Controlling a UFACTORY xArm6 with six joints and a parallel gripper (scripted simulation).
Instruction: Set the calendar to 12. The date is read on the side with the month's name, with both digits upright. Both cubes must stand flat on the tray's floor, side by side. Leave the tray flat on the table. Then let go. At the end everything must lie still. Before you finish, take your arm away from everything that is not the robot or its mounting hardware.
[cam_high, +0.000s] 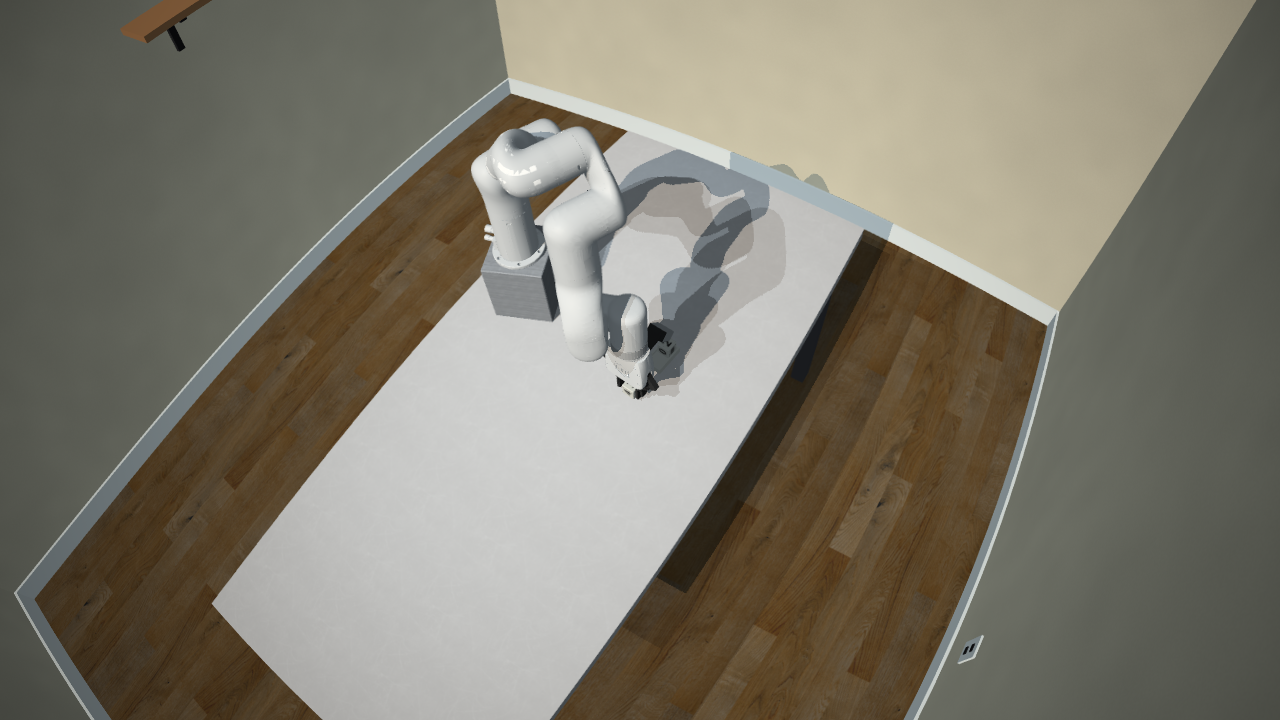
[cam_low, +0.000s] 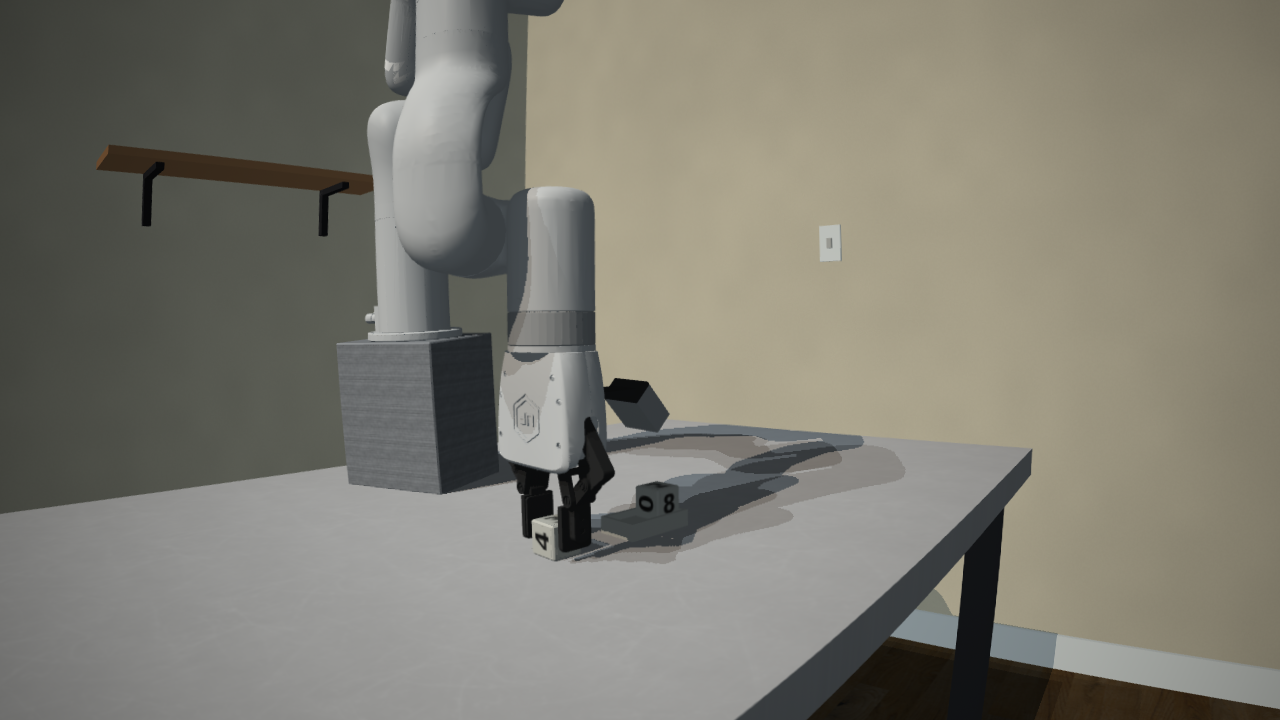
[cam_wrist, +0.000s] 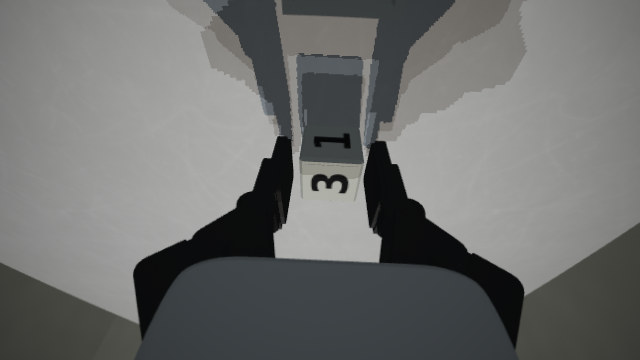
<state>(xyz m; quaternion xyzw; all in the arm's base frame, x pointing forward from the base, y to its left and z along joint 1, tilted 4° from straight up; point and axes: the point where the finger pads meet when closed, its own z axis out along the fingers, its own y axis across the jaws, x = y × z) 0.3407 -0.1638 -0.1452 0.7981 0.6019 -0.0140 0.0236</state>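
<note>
The calendar tray is 3 cm ahead of my hand, 11 cm to the left of it and 2 cm below it.
</note>
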